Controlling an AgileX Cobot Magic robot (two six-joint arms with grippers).
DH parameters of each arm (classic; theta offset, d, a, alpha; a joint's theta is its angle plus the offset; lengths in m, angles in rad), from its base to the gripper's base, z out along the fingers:
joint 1: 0 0.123 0 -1.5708
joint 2: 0.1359 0 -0.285 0
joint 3: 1.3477 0 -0.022 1.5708
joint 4: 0 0.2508 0 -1.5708
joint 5: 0 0 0.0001 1.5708
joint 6: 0 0.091 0 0
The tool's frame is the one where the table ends.
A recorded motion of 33 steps. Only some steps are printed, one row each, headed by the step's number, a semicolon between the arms.
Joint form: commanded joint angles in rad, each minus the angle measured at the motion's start. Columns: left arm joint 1, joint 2, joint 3, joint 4, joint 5, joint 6; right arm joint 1, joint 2, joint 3, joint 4, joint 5, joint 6.
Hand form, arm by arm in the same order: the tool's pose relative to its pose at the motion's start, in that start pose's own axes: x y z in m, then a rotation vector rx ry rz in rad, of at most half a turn. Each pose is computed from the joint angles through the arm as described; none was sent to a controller.
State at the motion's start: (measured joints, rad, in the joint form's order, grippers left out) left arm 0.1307 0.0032 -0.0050 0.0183 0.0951 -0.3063; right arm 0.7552 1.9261 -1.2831 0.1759 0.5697 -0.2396
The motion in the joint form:
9: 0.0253 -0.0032 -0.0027 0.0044 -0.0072 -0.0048; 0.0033 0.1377 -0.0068 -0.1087 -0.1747 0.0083
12: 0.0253 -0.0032 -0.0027 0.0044 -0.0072 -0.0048; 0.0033 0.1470 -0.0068 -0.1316 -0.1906 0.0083
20: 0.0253 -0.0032 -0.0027 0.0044 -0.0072 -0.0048; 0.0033 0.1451 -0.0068 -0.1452 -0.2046 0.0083
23: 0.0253 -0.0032 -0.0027 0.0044 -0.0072 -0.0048; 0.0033 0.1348 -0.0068 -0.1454 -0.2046 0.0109
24: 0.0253 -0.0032 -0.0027 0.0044 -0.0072 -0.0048; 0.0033 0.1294 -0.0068 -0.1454 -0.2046 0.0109
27: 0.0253 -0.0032 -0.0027 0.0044 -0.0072 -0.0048; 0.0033 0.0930 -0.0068 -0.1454 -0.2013 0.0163
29: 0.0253 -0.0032 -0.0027 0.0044 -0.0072 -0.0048; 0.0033 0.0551 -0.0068 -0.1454 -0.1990 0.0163
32: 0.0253 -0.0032 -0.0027 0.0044 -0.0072 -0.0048; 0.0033 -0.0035 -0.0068 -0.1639 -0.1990 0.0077
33: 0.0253 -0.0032 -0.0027 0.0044 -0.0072 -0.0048; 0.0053 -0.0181 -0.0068 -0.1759 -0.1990 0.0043
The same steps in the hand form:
9: -0.0021 0.0009 -0.0004 -0.0208 -0.0198 -0.0004; 0.0041 -0.0094 0.0511 0.0715 -0.0283 -0.0834
12: -0.0021 0.0009 -0.0004 -0.0208 -0.0198 -0.0004; 0.0045 -0.0105 0.0545 0.0820 -0.0323 -0.1044
20: -0.0021 0.0009 -0.0004 -0.0208 -0.0198 -0.0004; 0.0029 -0.0111 0.0536 0.0898 -0.0466 -0.1175
23: -0.0021 0.0009 -0.0004 -0.0208 -0.0198 -0.0004; 0.0011 -0.0109 0.0497 0.0913 -0.0569 -0.1157
24: -0.0021 0.0009 -0.0004 -0.0208 -0.0198 -0.0004; 0.0002 -0.0108 0.0477 0.0921 -0.0622 -0.1159
27: -0.0021 0.0009 -0.0004 -0.0208 -0.0198 -0.0004; -0.0057 -0.0100 0.0337 0.0965 -0.0952 -0.1122
29: -0.0021 0.0009 -0.0004 -0.0208 -0.0198 -0.0004; -0.0113 -0.0091 0.0189 0.1014 -0.1305 -0.1140
32: -0.0021 0.0009 -0.0004 -0.0208 -0.0198 -0.0004; -0.0191 -0.0082 -0.0044 0.1185 -0.1860 -0.1420
33: -0.0021 0.0009 -0.0004 -0.0208 -0.0198 -0.0004; -0.0209 -0.0074 -0.0103 0.1254 -0.1990 -0.1583

